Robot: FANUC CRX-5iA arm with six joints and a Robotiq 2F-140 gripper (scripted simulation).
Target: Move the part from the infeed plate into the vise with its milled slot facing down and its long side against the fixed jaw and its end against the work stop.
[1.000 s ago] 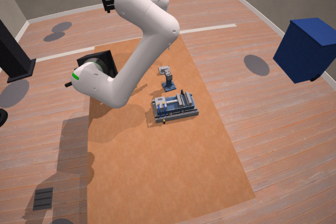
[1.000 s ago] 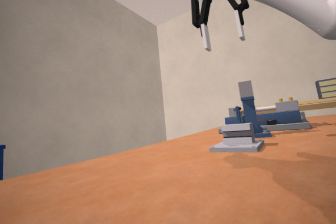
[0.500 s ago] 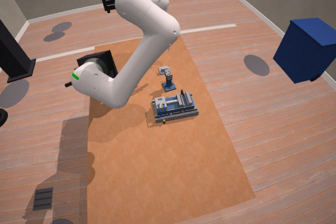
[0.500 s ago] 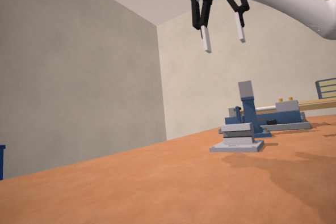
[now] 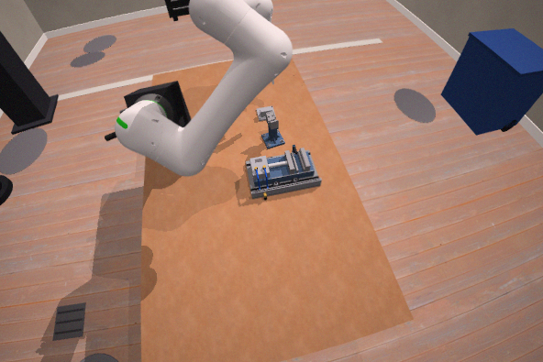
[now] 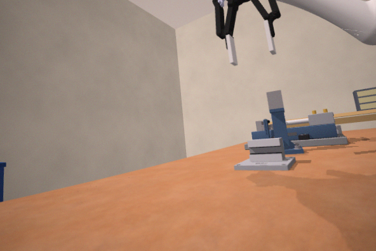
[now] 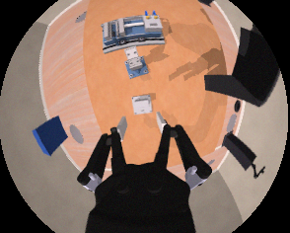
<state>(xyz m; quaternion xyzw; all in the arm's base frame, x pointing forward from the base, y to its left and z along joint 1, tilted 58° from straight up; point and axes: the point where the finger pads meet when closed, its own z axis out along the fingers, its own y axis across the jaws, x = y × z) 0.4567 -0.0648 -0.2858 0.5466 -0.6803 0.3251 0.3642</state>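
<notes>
My hand is 210 mm above the part and 10 mm to the right of it. The rest, counted from my hand: air cylinder 360 mm to the right, 160 mm below, 140 mm behind; then vise base 370 mm to the right, 200 mm below, 50 mm behind.
</notes>
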